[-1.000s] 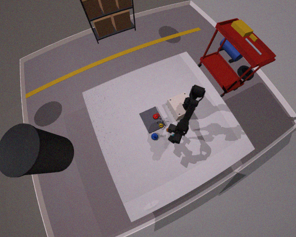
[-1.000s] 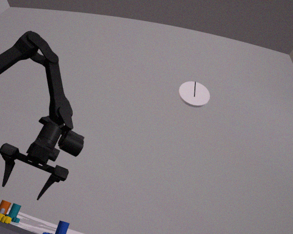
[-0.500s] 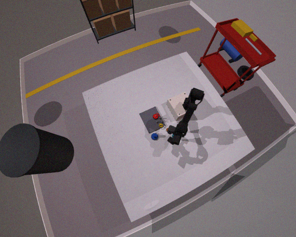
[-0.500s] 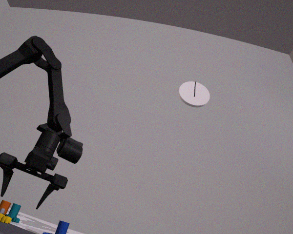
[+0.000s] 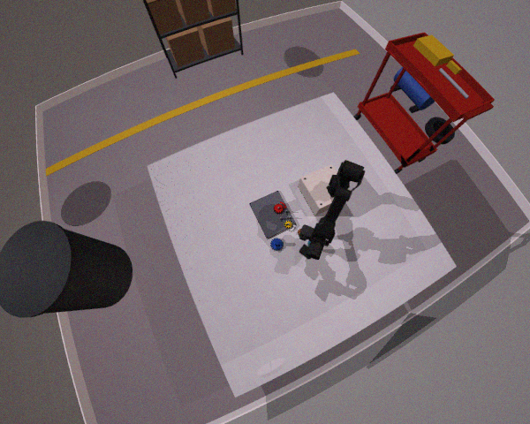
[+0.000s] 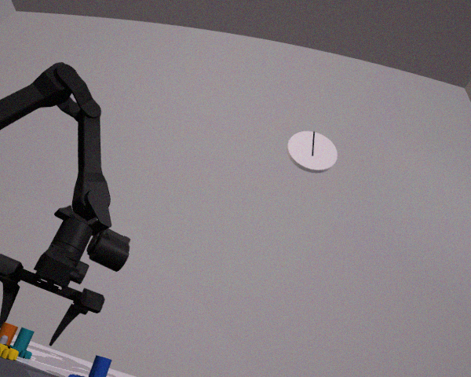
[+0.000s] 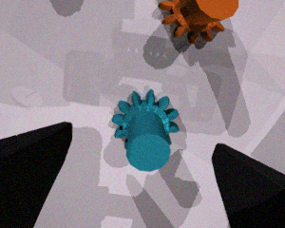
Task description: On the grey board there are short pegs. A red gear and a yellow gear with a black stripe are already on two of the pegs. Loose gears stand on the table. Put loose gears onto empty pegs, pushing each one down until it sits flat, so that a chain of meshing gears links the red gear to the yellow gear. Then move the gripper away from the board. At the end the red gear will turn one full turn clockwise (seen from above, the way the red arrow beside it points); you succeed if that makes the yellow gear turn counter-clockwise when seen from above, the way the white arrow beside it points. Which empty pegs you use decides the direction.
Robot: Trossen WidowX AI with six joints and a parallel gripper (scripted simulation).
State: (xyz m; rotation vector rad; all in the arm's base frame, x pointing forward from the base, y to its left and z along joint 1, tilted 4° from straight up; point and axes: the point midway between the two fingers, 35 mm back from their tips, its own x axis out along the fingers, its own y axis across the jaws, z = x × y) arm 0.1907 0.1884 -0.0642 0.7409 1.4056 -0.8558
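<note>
My gripper tip is now 230 mm to the left of the red gear, 90 mm short of it and 10 mm above it. Also, from my gripper tip: yellow gear: 130 mm to the right, 70 mm ahead, 10 mm below; then teal gear: 10 mm below; then orange gear: 70 mm to the right, 20 mm ahead, 10 mm below.
</note>
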